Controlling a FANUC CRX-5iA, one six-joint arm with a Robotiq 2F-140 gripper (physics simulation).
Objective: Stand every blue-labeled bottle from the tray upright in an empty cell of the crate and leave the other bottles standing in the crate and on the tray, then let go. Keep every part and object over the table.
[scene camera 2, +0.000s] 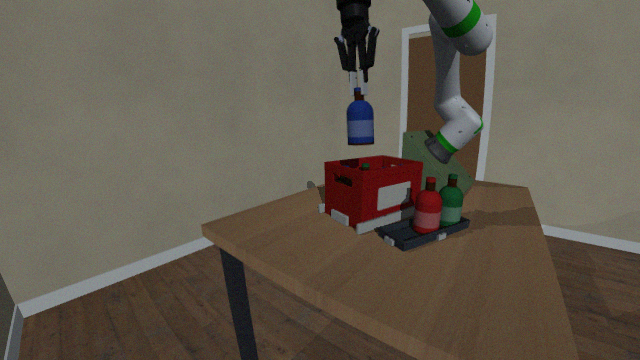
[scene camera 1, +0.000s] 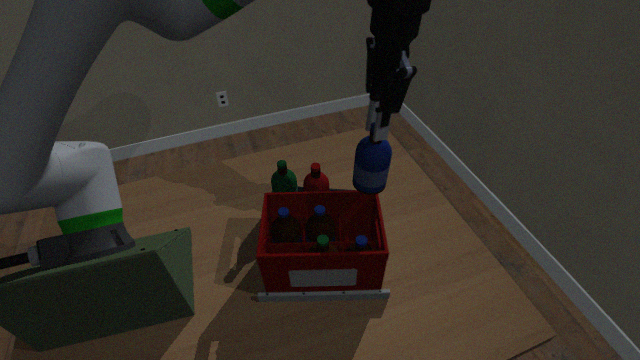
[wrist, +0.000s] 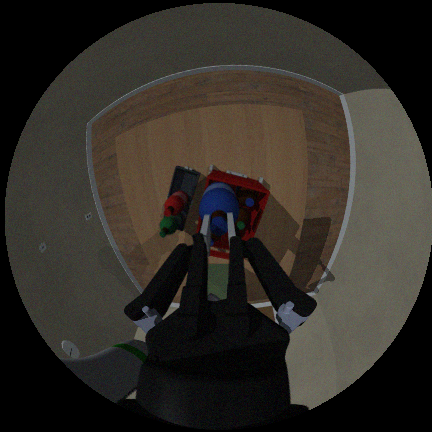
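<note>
My gripper is shut on the neck of the blue-labeled bottle. The bottle hangs upright above the red crate, clear of its rim. In scene camera 1 the crate holds bottles with blue caps and one with a green cap; the back right cell looks empty. A red bottle and a green bottle stand on the dark tray.
Pale brackets run along the crate's foot. The tray stands close beside the crate. The green robot base stands at the other side of the crate on the wooden table.
</note>
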